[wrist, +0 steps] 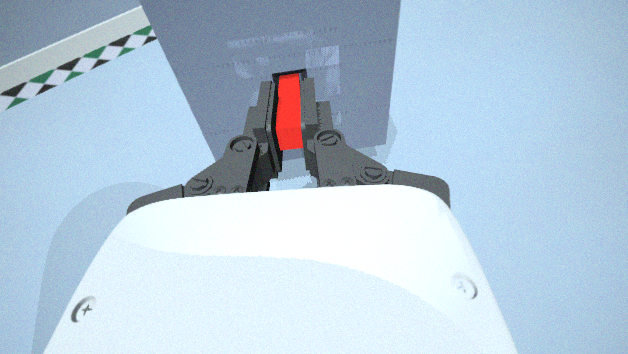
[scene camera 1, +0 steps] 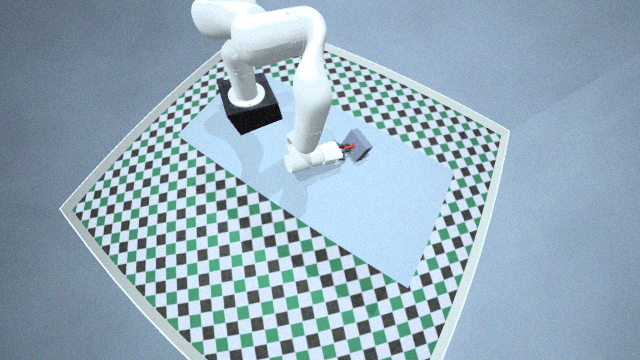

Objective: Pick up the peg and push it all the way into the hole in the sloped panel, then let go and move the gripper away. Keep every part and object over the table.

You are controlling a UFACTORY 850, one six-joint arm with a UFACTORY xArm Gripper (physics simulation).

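Note:
The red peg [scene camera 1: 349,147] [wrist: 289,110] is held between the fingers, with its far end at the dark hole in the sloped panel. In the wrist view its front end enters the hole [wrist: 280,75], and a dark gap shows along the hole's top edge and upper corners. How deep the tip sits is hidden. The grey sloped panel [scene camera 1: 355,137] [wrist: 185,55] leans in front of the gripper. My gripper [scene camera 1: 347,148] [wrist: 291,103] is shut on the peg, its fingertips close to the panel face beside the hole; whether they touch it I cannot tell.
The panel stands on the light blue mat [scene camera 1: 370,210] [wrist: 525,125]. The black base block [scene camera 1: 255,120] of the arm is at the mat's back left. A pale rim [scene camera 1: 430,90] [wrist: 75,47] borders the checkered table top [scene camera 1: 200,260].

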